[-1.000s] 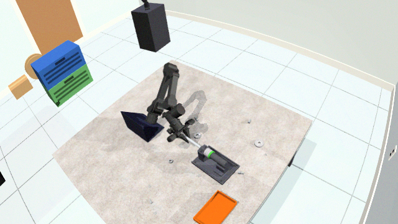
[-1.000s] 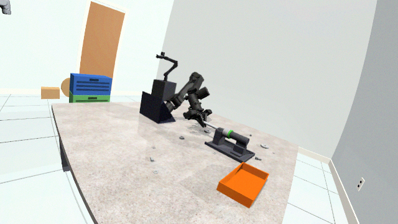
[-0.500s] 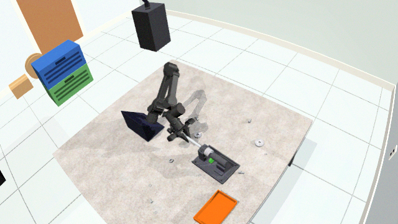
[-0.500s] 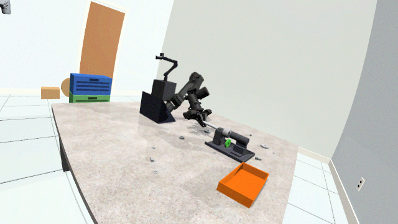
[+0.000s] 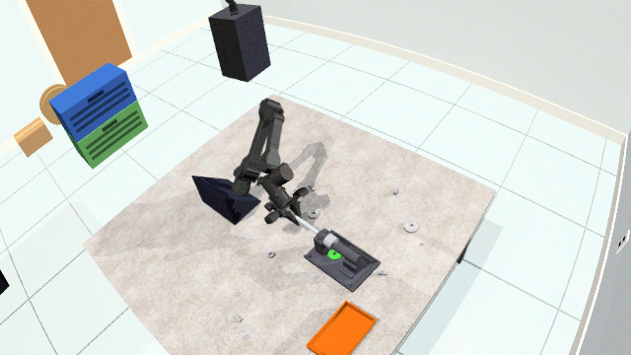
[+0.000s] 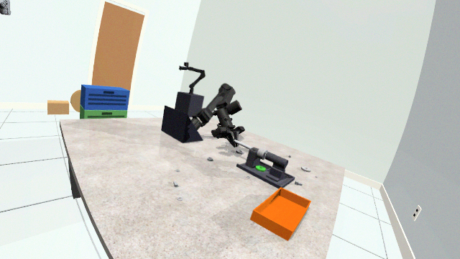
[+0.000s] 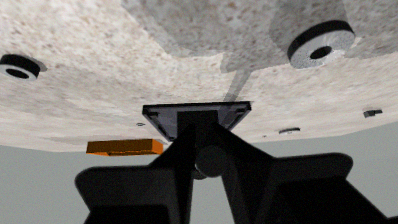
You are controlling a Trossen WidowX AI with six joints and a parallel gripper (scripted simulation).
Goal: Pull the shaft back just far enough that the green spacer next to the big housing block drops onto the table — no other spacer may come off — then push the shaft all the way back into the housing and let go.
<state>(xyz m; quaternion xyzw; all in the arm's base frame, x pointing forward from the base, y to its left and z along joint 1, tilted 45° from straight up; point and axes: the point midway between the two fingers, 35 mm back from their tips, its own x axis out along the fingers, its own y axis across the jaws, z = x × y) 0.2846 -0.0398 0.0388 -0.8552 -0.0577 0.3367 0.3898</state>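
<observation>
Right now my gripper tip is 60 mm short of the shaft, 20 mm below it and 10 mm to the left of it. Round my gripper tip: green spacer (160 mm ahead, 40 mm below, 30 mm to the right); then orange tray (350 mm ahead, 280 mm to the right, 50 mm below).
</observation>
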